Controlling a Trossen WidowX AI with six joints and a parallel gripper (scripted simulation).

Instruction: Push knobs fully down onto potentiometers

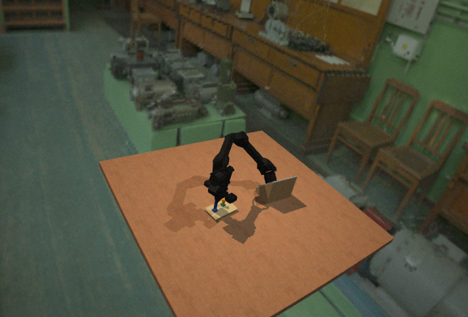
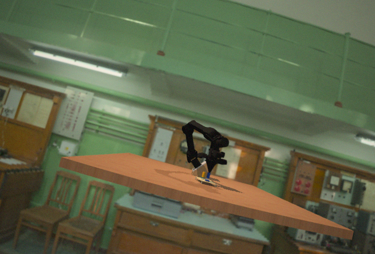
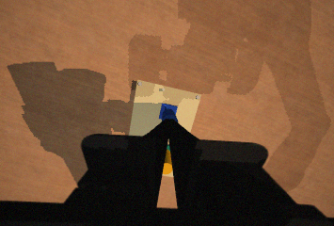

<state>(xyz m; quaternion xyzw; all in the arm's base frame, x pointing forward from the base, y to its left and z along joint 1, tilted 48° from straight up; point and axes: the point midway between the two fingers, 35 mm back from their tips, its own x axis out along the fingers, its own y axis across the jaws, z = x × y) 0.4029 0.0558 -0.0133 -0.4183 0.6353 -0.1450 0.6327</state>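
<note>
My gripper tip is now 2 cm above the blue knob. The rest, counted from my gripper tip: yellow knob (6 cm behind, 3 cm below, 2 cm to the right).
</note>
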